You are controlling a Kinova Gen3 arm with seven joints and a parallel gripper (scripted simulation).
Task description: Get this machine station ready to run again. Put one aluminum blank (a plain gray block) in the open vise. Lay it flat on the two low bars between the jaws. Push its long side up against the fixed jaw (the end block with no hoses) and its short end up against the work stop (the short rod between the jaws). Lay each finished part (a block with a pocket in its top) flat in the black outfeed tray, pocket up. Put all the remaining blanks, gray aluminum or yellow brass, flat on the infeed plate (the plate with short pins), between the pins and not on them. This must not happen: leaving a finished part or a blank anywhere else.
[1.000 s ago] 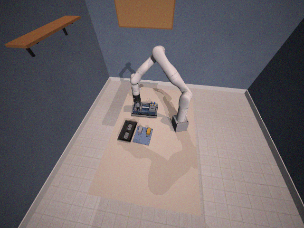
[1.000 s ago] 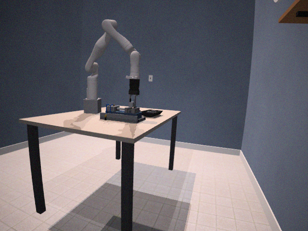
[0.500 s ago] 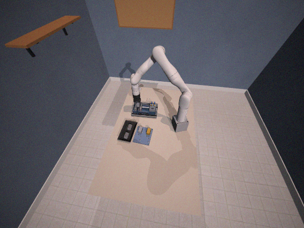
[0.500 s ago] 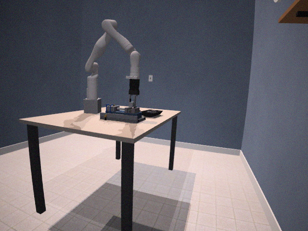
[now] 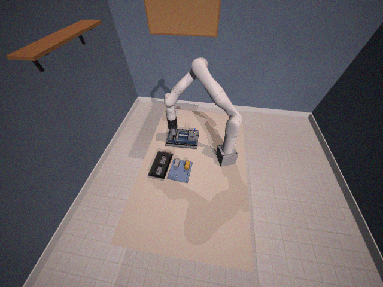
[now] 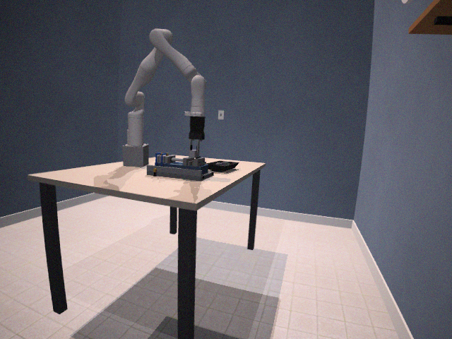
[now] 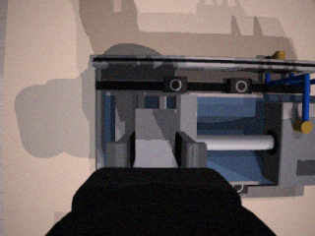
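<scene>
My gripper is now 100 mm above the vise, 70 mm past it and 10 mm to the left of it. Also, from my hand: yellow brass blank: 260 mm to the left, 200 mm behind, 120 mm below.
</scene>
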